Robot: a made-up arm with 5 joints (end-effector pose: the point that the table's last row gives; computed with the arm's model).
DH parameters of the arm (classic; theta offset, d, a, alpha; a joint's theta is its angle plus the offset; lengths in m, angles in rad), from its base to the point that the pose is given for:
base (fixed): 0.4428 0 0.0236 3.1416
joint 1: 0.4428 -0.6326 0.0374 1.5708
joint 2: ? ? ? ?
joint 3: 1.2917 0 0.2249 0
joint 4: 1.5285 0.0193 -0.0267 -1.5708
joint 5: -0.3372 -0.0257 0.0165 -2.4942
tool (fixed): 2.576 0.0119 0 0
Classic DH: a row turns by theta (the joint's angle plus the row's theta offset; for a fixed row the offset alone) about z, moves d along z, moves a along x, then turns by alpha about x.
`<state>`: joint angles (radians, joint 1 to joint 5).
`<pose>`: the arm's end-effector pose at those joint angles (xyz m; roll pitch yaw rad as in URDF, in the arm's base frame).
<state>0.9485 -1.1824 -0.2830 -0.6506 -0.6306</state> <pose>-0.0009 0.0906 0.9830 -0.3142 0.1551 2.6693</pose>
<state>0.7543 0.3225 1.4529 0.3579 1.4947</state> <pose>0.0819 -0.0450 0.4979 -3.1282 0.2480 1.0419</pose>
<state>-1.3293 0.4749 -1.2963 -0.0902 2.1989</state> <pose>0.0883 0.3052 0.9533 -0.1028 0.1441 2.0955</pose>
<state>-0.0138 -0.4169 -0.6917 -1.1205 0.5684</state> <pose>0.1209 0.0200 1.0084 -0.9809 0.1883 2.4860</pose>
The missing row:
joint 2: -1.2494 0 0.1593 0
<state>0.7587 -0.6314 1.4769 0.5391 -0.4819</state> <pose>0.1464 -0.0720 0.5772 2.6378 0.1537 -1.0937</pose>
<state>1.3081 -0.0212 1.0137 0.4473 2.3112</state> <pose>0.0912 -0.2231 0.5617 2.4809 0.4280 1.1003</pose>
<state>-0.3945 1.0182 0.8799 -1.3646 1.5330</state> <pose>0.1643 0.0711 0.4650 1.4908 0.2430 1.7226</pose>
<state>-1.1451 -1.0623 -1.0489 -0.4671 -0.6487</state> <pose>-0.0933 -0.1723 0.9567 -0.0555 0.5502 -1.4154</pose>
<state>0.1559 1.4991 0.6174 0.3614 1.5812</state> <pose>0.0775 0.0027 0.3622 -2.8099 0.0938 1.7603</pose>
